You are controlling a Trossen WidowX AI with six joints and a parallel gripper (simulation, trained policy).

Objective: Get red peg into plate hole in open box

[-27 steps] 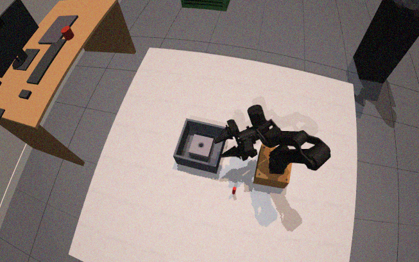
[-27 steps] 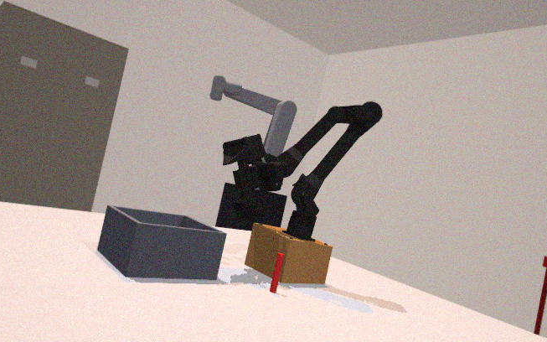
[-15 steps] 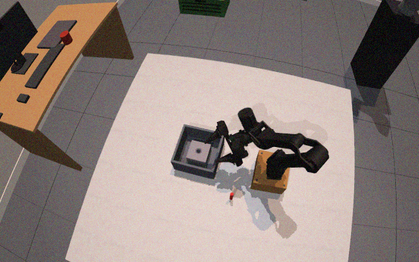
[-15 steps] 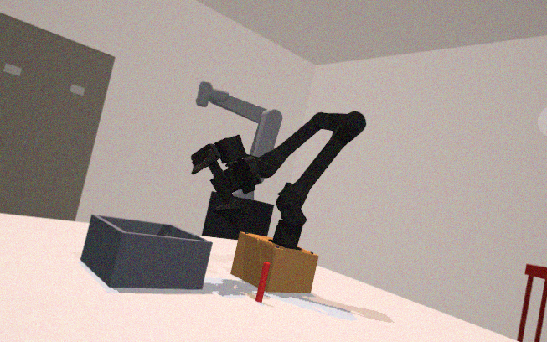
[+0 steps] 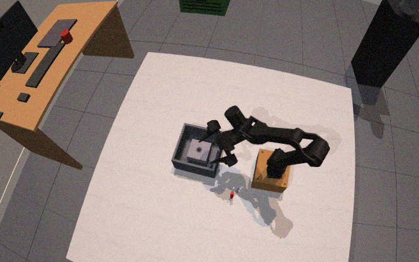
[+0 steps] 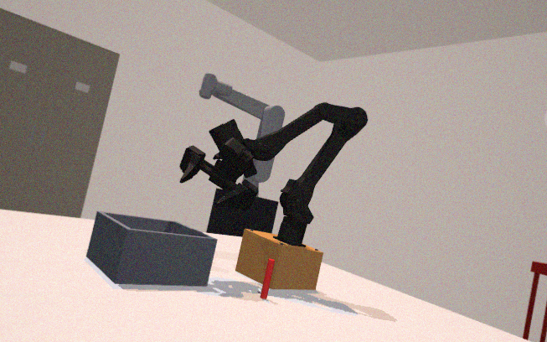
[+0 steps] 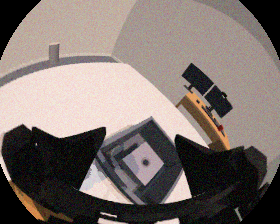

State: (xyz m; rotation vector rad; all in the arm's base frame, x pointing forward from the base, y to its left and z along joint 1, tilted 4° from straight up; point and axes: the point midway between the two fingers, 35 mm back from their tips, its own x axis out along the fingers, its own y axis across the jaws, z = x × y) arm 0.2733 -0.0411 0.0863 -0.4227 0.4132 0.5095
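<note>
My gripper tip is now 13 cm past the red peg, 13 cm to the right of it and 14 cm above it. Round my gripper tip: dark grey box (4 cm ahead, 6 cm to the right, 16 cm below); then light grey plate (4 cm ahead, 6 cm to the right, 14 cm below).
</note>
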